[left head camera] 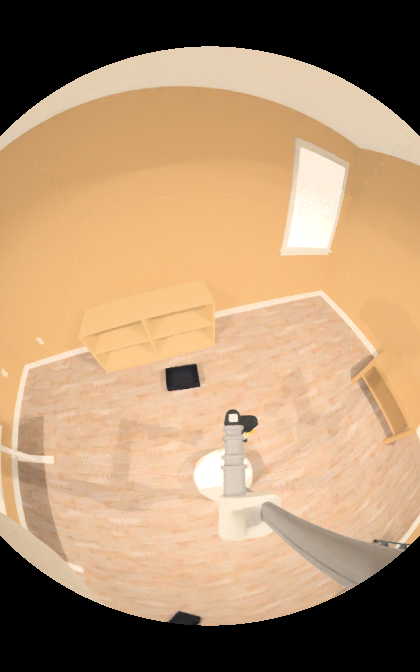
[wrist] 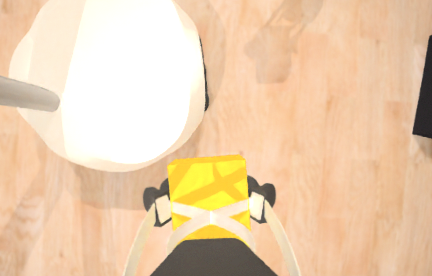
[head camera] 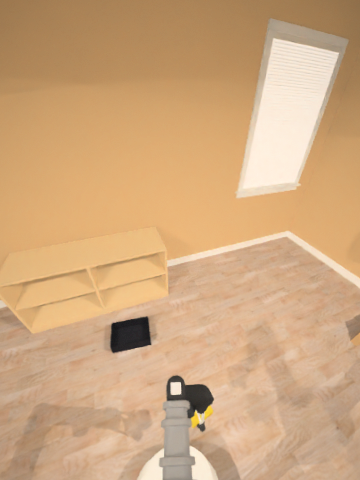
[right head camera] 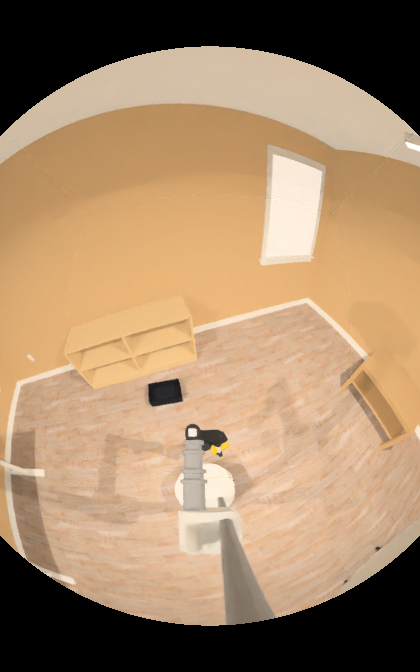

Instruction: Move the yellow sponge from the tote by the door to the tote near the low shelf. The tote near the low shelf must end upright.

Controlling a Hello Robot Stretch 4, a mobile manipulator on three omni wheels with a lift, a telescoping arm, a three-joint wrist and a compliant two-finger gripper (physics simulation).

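Places are measured from the robot's base along level axes (x ahead, y left, z up), in millimetres.
Pixels of known places: gripper, fingertip midpoint: (wrist: 210, 191) (head camera: 195, 415) (right head camera: 215, 447); robot's base, link origin: (wrist: 132, 87) (right head camera: 205, 487).
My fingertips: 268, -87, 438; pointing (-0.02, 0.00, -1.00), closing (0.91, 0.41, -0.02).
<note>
Ahead of a thing's pixels: the offset from my fingertips to its top centre, as dx, dy, dz. Level surfaces: height alone.
The yellow sponge @(+7, -14, +49) (wrist: 209, 180) (head camera: 202, 416) (right head camera: 220, 446) is held between the two fingertips of my gripper (wrist: 210, 191), which is shut on it, above the floor. The black tote near the low shelf @(+590, +447, -366) (head camera: 131, 334) (left head camera: 182, 377) (right head camera: 165, 392) stands upright on the floor, ahead and to the left of the gripper in the head view; its inside looks dark. Its edge also shows at the right of the wrist view (wrist: 424, 92). Another black tote (left head camera: 185, 618) shows in part at the bottom of the left head view, behind the robot.
The low shelf @(dz +145) (head camera: 85, 257) (left head camera: 148, 302) (right head camera: 130, 317) stands against the wall just behind the near tote. A wooden bench (left head camera: 395, 375) (right head camera: 385, 377) stands at the right. White table legs (left head camera: 35, 457) (right head camera: 27, 471) show at the left. My round base (wrist: 120, 85) is beside the gripper.
</note>
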